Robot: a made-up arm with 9 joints.
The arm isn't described. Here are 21 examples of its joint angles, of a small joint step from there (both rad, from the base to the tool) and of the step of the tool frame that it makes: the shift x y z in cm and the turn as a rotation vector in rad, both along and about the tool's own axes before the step.
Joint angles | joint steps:
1: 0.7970 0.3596 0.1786 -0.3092 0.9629 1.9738 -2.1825 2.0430 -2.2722 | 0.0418 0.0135 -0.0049 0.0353 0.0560 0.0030 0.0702 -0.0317 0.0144
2: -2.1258 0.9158 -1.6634 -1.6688 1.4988 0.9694 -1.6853 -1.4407 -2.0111 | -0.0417 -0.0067 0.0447 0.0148 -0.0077 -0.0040 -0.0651 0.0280 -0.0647
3: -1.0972 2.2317 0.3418 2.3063 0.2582 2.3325 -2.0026 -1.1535 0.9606 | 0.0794 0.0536 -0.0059 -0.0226 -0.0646 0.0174 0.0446 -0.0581 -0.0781
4: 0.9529 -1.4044 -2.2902 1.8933 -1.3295 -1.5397 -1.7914 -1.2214 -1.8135 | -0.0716 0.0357 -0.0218 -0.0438 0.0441 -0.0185 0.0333 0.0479 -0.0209
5: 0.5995 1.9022 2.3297 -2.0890 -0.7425 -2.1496 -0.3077 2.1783 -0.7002 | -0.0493 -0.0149 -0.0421 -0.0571 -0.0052 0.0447 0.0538 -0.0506 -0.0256
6: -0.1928 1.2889 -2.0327 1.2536 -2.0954 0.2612 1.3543 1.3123 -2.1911 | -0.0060 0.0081 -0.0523 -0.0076 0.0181 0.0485 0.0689 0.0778 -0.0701
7: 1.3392 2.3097 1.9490 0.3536 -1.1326 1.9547 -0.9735 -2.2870 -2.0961 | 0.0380 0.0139 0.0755 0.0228 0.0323 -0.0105 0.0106 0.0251 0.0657
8: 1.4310 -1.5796 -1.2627 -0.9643 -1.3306 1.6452 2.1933 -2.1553 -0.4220 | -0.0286 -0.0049 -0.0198 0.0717 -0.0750 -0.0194 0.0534 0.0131 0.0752
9: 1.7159 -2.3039 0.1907 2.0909 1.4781 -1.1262 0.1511 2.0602 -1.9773 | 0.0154 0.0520 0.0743 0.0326 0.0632 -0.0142 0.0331 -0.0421 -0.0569
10: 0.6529 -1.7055 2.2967 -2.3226 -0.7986 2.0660 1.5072 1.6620 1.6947 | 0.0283 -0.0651 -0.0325 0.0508 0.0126 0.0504 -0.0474 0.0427 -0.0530
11: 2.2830 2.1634 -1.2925 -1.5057 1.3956 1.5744 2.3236 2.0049 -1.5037 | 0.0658 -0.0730 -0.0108 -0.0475 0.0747 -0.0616 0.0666 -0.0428 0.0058
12: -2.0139 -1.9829 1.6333 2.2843 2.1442 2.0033 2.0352 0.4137 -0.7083 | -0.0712 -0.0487 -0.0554 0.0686 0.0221 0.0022 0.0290 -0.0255 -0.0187
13: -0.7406 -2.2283 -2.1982 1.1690 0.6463 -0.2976 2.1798 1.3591 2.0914 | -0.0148 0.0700 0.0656 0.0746 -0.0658 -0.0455 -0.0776 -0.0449 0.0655
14: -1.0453 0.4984 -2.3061 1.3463 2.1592 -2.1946 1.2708 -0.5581 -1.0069 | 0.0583 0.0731 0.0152 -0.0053 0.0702 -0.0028 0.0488 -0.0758 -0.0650
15: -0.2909 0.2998 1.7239 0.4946 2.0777 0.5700 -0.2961 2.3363 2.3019 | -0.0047 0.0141 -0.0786 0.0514 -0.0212 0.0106 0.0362 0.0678 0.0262
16: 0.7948 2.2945 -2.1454 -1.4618 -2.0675 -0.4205 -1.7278 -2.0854 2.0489 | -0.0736 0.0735 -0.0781 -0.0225 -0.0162 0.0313 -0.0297 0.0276 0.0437
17: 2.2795 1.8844 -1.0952 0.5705 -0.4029 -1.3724 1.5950 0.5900 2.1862 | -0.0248 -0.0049 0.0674 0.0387 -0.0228 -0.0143 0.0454 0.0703 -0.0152
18: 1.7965 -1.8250 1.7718 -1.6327 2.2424 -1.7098 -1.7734 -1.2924 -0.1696 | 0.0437 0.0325 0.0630 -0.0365 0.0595 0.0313 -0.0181 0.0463 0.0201
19: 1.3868 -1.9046 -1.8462 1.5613 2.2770 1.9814 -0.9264 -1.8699 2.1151 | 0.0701 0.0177 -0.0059 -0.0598 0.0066 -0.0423 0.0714 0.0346 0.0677
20: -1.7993 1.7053 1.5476 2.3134 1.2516 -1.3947 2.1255 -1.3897 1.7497 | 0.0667 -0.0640 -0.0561 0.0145 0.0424 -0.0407 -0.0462 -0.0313 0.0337
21: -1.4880 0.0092 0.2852 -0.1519 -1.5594 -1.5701 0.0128 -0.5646 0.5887 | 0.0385 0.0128 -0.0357 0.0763 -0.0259 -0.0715 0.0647 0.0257 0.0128
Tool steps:
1: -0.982 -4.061 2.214 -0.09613 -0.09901 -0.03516
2: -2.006 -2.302 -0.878 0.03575 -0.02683 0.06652
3: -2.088 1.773 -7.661 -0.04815 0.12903 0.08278
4: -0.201 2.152 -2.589 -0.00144 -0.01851 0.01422
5: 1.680 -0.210 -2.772 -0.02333 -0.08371 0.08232
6: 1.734 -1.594 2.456 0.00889 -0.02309 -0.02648
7: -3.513 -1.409 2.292 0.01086 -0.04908 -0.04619
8: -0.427 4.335 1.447 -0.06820 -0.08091 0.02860
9: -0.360 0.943 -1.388 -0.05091 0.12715 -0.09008
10: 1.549 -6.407 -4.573 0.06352 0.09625 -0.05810
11: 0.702 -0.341 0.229 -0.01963 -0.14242 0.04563
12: 0.679 2.281 -0.745 0.08139 0.06545 -0.09175
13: 1.359 -4.125 -4.103 0.10122 0.03910 0.00049
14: -4.027 3.537 -0.425 -0.02337 0.18319 -0.04015
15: 0.954 0.243 -2.415 -0.16240 0.00405 -0.03189
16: -2.415 -2.423 -2.004 -0.08549 -0.03373 0.06380
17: -3.882 6.741 4.116 -0.03867 -0.05533 0.11767
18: -1.784 3.998 -1.641 -0.09333 -0.14305 -0.09424
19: -0.447 -3.338 -2.015 0.02397 0.01347 -0.09359
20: -0.475 -0.284 -0.456 -0.07094 -0.11452 -0.06724
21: 8.891 1.108 -6.360 -0.09900 0.08184 -0.01709
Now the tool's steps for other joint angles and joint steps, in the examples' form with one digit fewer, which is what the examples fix.
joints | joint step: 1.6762 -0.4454 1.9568 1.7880 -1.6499 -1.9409 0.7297 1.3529 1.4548 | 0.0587 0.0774 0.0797 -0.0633 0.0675 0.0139 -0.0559 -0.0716 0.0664
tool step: -1.64 2.34 2.56 -0.1147 -0.0291 -0.0214
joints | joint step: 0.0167 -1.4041 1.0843 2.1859 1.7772 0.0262 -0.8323 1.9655 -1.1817 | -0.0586 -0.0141 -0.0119 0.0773 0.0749 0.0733 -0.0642 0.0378 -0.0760
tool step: -0.63 -0.44 -0.37 0.0075 0.1437 -0.0270
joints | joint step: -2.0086 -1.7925 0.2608 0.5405 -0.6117 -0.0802 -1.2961 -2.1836 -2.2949 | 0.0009 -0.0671 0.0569 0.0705 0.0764 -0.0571 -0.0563 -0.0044 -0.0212
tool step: -2.25 0.48 -2.37 -0.0284 -0.0452 0.0084
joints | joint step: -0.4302 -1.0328 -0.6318 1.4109 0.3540 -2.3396 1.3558 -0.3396 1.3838 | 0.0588 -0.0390 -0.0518 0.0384 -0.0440 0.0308 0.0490 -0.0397 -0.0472
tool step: 3.57 3.27 -4.70 0.0187 0.1369 0.1105
